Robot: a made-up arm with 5 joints. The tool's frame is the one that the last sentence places.
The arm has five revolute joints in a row. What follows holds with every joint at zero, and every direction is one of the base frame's.
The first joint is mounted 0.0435 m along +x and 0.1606 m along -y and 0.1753 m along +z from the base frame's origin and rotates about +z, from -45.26 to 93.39 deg.
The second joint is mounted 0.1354 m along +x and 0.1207 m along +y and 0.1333 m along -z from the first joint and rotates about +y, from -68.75 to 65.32 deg.
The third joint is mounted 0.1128 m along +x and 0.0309 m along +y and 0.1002 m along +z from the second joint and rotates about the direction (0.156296, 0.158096, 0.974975), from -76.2 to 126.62 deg.
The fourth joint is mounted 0.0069 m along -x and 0.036 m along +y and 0.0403 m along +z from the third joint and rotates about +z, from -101.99 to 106 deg.
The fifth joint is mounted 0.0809 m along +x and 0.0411 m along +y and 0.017 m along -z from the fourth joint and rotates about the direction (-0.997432, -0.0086, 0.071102), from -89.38 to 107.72 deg.
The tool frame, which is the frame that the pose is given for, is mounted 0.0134 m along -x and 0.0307 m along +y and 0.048 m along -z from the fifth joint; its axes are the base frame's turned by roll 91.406, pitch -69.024 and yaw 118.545 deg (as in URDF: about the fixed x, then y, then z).
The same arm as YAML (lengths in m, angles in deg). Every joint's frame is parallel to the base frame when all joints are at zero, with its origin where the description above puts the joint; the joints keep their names.
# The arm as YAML. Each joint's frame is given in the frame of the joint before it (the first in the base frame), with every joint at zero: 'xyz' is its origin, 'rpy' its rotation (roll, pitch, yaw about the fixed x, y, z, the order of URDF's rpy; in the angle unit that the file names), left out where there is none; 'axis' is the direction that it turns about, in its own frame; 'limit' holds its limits. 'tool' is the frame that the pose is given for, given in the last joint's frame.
units:
  length: m
  angle: deg
joints:
  - name: joint 1
    type: revolute
    origin:
      xyz: [0.0435, -0.1606, 0.1753]
    axis: [0.0, 0.0, 1.0]
    limit:
      lower: -45.26
      upper: 93.39
  - name: joint 2
    type: revolute
    origin:
      xyz: [0.1354, 0.1207, -0.1333]
    axis: [0.0, 1.0, 0.0]
    limit:
      lower: -68.75
      upper: 65.32
  - name: joint 3
    type: revolute
    origin:
      xyz: [0.1128, 0.0309, 0.1002]
    axis: [0.156296, 0.158096, 0.974975]
    limit:
      lower: -76.2
      upper: 126.62
  - name: joint 4
    type: revolute
    origin:
      xyz: [-0.0069, 0.036, 0.0403]
    axis: [0.0, 0.0, 1.0]
    limit:
      lower: -101.99
      upper: 106.0
  - name: joint 5
    type: revolute
    origin:
      xyz: [0.0809, 0.0411, -0.017]
    axis: [-0.997432, -0.0086, 0.071102]
    limit:
      lower: -89.38
      upper: 107.72
tool:
  origin:
    xyz: [-0.0134, 0.0307, -0.048]
    rpy: [91.41, -69.02, 118.55]

